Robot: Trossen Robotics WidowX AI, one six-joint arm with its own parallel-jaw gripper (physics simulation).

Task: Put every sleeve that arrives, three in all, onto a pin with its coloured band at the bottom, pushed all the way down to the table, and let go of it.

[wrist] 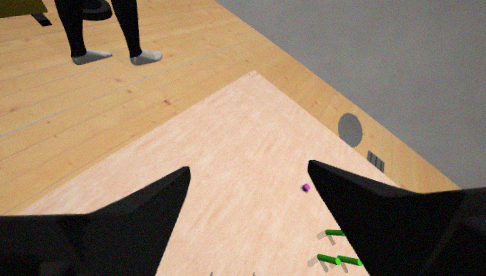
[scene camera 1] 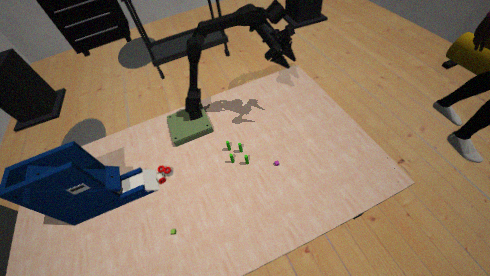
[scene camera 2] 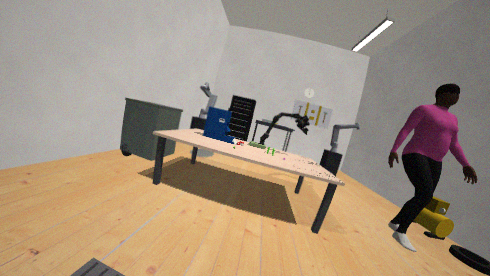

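Three small sleeves with red showing sit close together at the end of the chute in scene camera 1: one red ring, another red ring beside it, and a third red-marked sleeve in front. They are too small to tell exactly how each band lies. In scene camera 2 the sleeves are a tiny red and white cluster. Several green pins stand bare on the table. My gripper is open and empty, raised high beyond the table's back edge, far from the sleeves and pins.
A blue dispenser with a pale chute stands left of the sleeves. A magenta cube lies right of the pins. A lime cube lies near the front. The arm stands on a green base. A person stands beyond the table.
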